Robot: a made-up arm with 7 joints. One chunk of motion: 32 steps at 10 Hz.
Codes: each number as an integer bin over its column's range. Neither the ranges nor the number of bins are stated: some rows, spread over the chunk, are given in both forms.
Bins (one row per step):
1: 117 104 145 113 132 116 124
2: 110 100 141 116 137 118 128
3: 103 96 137 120 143 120 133
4: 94 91 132 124 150 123 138
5: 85 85 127 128 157 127 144
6: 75 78 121 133 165 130 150
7: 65 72 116 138 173 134 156
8: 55 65 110 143 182 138 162
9: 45 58 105 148 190 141 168
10: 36 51 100 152 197 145 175
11: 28 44 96 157 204 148 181
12: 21 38 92 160 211 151 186
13: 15 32 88 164 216 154 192
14: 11 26 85 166 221 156 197
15: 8 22 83 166 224 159 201
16: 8 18 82 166 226 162 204
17: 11 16 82 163 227 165 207
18: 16 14 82 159 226 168 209
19: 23 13 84 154 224 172 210
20: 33 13 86 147 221 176 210
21: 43 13 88 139 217 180 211
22: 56 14 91 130 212 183 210
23: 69 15 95 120 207 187 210
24: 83 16 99 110 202 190 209
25: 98 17 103 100 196 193 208
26: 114 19 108 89 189 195 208
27: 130 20 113 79 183 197 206
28: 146 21 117 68 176 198 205
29: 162 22 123 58 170 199 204
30: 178 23 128 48 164 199 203
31: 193 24 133 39 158 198 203
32: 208 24 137 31 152 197 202
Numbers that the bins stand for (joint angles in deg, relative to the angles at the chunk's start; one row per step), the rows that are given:
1: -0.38 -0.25 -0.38 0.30 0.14 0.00 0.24
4: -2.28 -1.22 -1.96 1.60 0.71 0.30 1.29
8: -5.51 -3.17 -4.64 3.84 1.72 0.96 3.08
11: -7.74 -4.74 -6.35 5.49 2.42 1.39 4.50
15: -9.40 -6.38 -7.93 6.55 3.05 1.87 6.00
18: -8.74 -6.98 -8.06 5.73 3.11 2.26 6.60
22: -5.43 -6.98 -6.96 2.30 2.67 2.91 6.67
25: -1.95 -6.76 -5.50 -1.23 2.17 3.35 6.52
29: 3.34 -6.38 -3.06 -6.19 1.34 3.61 6.22
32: 7.15 -6.24 -1.35 -9.37 0.77 3.52 6.07
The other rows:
2: -0.96 -0.55 -0.86 0.65 0.30 0.09 0.54
3: -1.54 -0.85 -1.35 1.13 0.49 0.17 0.91
5: -3.03 -1.67 -2.57 2.07 0.93 0.48 1.73
6: -3.85 -2.20 -3.30 2.66 1.19 0.61 2.18
7: -4.68 -2.65 -3.91 3.25 1.44 0.78 2.63
9: -6.34 -3.69 -5.25 4.43 1.98 1.09 3.53
10: -7.08 -4.22 -5.86 4.90 2.20 1.26 4.05
12: -8.32 -5.19 -6.84 5.84 2.64 1.52 4.88
13: -8.82 -5.64 -7.32 6.32 2.80 1.65 5.33
14: -9.15 -6.09 -7.69 6.55 2.96 1.74 5.70
16: -9.40 -6.68 -8.06 6.55 3.11 2.00 6.22
17: -9.15 -6.83 -8.06 6.20 3.14 2.13 6.45
19: -8.16 -7.06 -7.81 5.14 3.05 2.43 6.67
20: -7.33 -7.06 -7.57 4.31 2.96 2.61 6.67
21: -6.50 -7.06 -7.32 3.37 2.83 2.78 6.75
23: -4.35 -6.91 -6.47 1.13 2.51 3.09 6.67
24: -3.19 -6.83 -5.98 -0.05 2.35 3.22 6.60
26: -0.63 -6.61 -4.89 -2.53 1.94 3.43 6.52
27: 0.70 -6.53 -4.28 -3.71 1.75 3.52 6.37
28: 2.02 -6.46 -3.79 -5.01 1.53 3.56 6.30
30: 4.67 -6.31 -2.45 -7.37 1.15 3.61 6.15
31: 5.91 -6.24 -1.84 -8.43 0.96 3.56 6.15

